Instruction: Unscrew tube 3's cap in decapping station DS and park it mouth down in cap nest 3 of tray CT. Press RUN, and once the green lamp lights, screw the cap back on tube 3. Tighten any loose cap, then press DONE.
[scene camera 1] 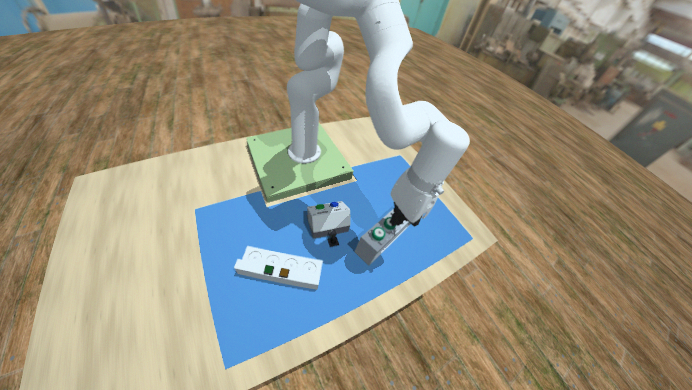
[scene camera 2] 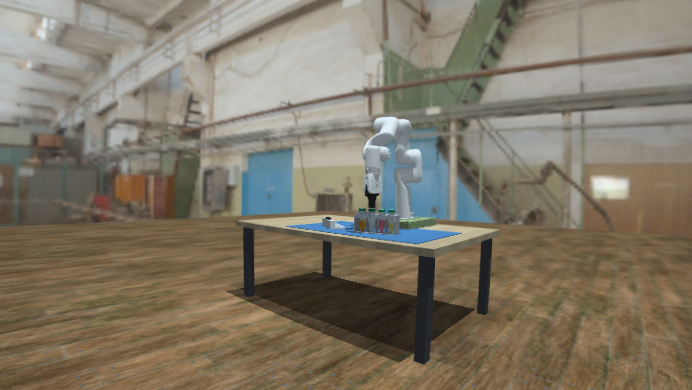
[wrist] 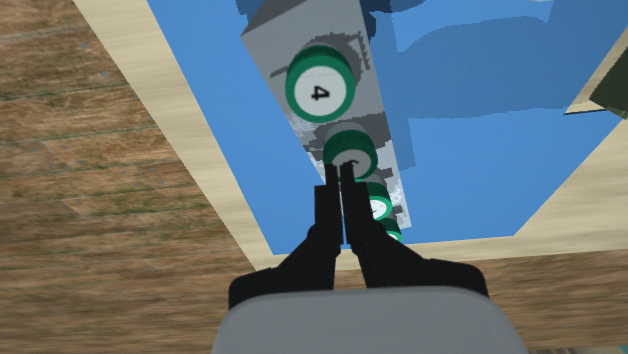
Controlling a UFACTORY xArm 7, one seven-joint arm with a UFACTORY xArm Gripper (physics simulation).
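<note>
My gripper is shut and empty, pointing down. In the wrist view its fingertips overlap the near edge of tube 3's green cap; I cannot tell whether they touch it. Station DS, a grey block, holds a row of tubes with green caps. Cap 4 is at the near end in scene camera 1. Cap 2 is partly behind a finger. How tight the caps are does not show. White tray CT has four round nests, all empty.
A grey box with a green button and a blue button stands between tray and station; its labels are unreadable. A small black piece lies before it. Dark green and amber squares sit on the tray.
</note>
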